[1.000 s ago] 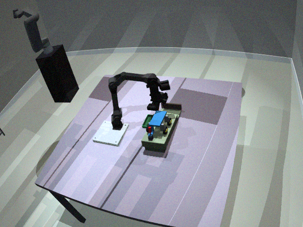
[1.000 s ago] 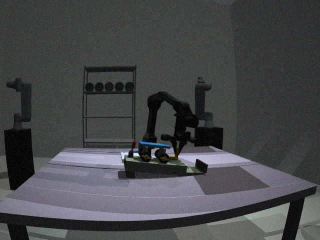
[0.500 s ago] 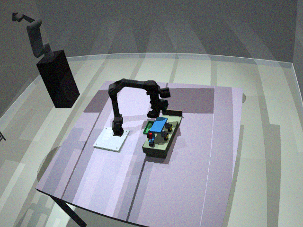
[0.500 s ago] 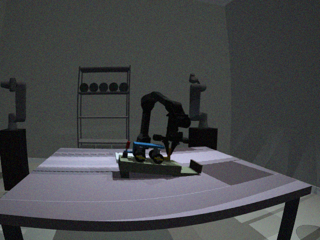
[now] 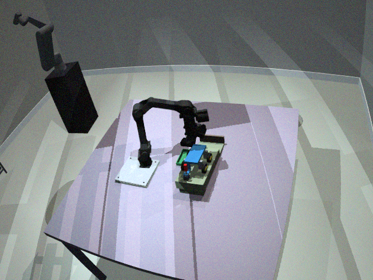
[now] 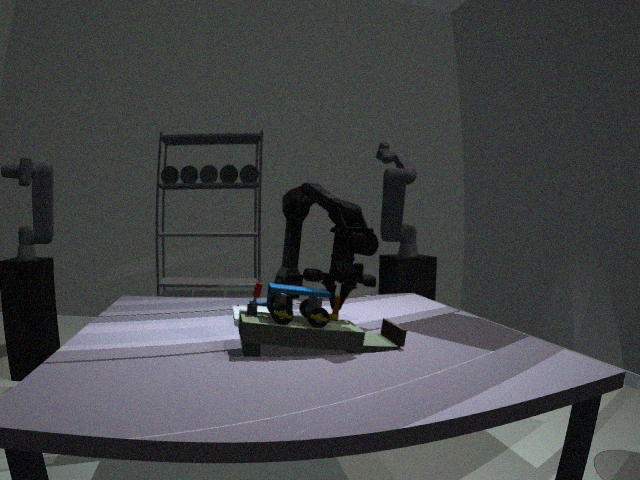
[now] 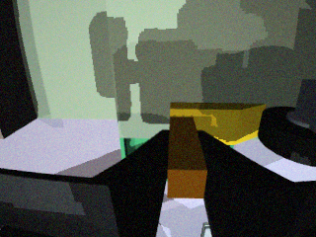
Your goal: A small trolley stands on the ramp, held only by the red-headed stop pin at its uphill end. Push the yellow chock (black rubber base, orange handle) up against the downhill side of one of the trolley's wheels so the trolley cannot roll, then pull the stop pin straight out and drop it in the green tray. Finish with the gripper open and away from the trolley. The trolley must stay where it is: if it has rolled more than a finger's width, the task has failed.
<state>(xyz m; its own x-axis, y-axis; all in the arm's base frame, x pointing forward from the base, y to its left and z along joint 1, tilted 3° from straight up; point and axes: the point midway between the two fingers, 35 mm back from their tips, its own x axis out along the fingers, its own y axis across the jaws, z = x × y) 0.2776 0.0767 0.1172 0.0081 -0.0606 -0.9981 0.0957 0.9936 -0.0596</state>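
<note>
My gripper tip is now 2 cm to the left of the yellow chock. From my gripper tip the other things lie so: green tray (6 cm behind, 10 cm below); blue trolley (5 cm ahead, 12 cm to the right, 2 cm above); ramp (5 cm ahead, 11 cm to the right, 4 cm below).
</note>
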